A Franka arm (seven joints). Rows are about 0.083 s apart.
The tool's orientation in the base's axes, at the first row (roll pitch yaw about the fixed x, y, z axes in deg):
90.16 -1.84 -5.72
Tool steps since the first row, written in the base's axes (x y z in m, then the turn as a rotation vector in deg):
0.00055 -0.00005 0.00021 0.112 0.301 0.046
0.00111 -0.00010 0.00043 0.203 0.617 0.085
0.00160 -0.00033 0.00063 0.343 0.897 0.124
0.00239 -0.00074 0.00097 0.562 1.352 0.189
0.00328 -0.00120 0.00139 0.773 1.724 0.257
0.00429 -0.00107 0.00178 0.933 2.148 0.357
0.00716 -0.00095 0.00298 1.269 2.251 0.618
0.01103 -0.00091 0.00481 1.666 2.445 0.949
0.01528 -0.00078 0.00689 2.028 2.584 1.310
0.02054 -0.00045 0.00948 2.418 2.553 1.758
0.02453 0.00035 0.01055 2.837 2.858 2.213
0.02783 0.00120 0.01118 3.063 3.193 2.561
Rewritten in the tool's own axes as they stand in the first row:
0.00056 0.00019 -0.00001 0.083 0.042 -0.311
0.00113 0.00039 -0.00001 0.143 0.079 -0.634
0.00164 0.00058 0.00017 0.256 0.113 -0.927
0.00248 0.00089 0.00050 0.430 0.171 -1.402
0.00343 0.00128 0.00086 0.605 0.233 -1.793
0.00443 0.00164 0.00063 0.725 0.328 -2.231
0.00731 0.00275 0.00022 1.058 0.578 -2.368
0.01121 0.00445 -0.00021 1.444 0.896 -2.601
0.01550 0.00639 -0.00076 1.802 1.245 -2.777
0.02078 0.00881 -0.00162 2.207 1.680 -2.786
0.02470 0.00975 -0.00282 2.608 2.122 -3.132
0.02792 0.01028 -0.00400 2.810 2.462 -3.489

